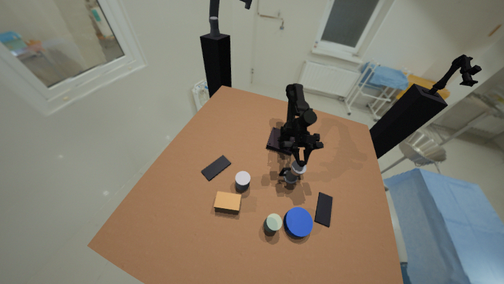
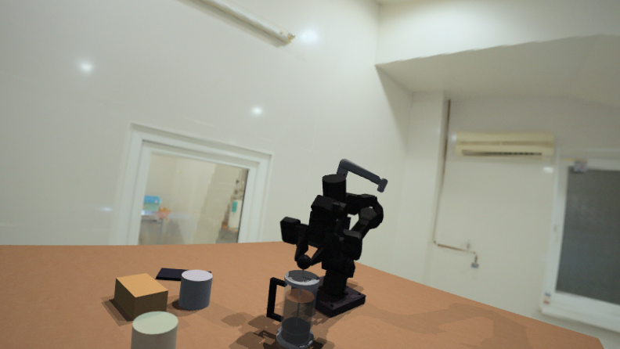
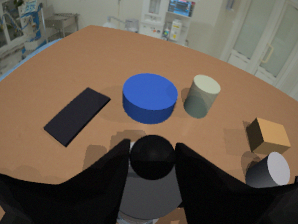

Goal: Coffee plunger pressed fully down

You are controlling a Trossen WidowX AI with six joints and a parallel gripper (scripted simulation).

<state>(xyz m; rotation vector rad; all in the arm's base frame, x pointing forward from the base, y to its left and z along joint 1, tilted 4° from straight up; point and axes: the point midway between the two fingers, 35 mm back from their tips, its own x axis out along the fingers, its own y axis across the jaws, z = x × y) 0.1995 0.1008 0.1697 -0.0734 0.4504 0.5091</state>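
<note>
Now: the glass coffee press 9 cm below my gripper tip and 2 cm to the right of it. Round my gripper tip: grey cylinder 22 cm to the right, 14 cm below, 14 cm ahead; orange box 26 cm ahead, 23 cm to the right, 15 cm below; pale green cylinder 25 cm ahead, 13 cm below, 2 cm to the right.
</note>
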